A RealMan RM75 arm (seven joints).
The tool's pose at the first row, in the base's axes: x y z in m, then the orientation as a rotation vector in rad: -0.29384 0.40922 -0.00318 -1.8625 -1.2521 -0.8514
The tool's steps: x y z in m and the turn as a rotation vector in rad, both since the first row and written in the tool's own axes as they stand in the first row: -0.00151 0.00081 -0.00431 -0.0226 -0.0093 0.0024; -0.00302 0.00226 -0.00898 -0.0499 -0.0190 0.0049; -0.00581 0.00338 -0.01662 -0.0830 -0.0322 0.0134; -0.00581 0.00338 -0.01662 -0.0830 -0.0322 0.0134; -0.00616 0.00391 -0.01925 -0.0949 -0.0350 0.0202; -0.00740 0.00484 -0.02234 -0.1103 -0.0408 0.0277; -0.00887 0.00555 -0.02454 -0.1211 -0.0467 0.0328; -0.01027 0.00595 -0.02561 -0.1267 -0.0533 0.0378
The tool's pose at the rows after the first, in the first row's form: -0.29409 0.40466 -0.00236 -1.8874 -1.2505 -0.8598; -0.29377 0.39963 -0.00148 -1.9164 -1.2478 -0.8715; -0.29454 0.39158 -0.00006 -1.9551 -1.2394 -0.8814; -0.29454 0.39158 -0.00006 -1.9551 -1.2394 -0.8814; -0.29448 0.38905 0.00090 -1.9695 -1.2311 -0.8846; -0.29438 0.38562 0.00129 -1.9889 -1.2230 -0.8875; -0.29444 0.38289 0.00107 -2.0037 -1.2185 -0.8880; -0.29463 0.38123 0.00038 -2.0147 -1.2158 -0.8839
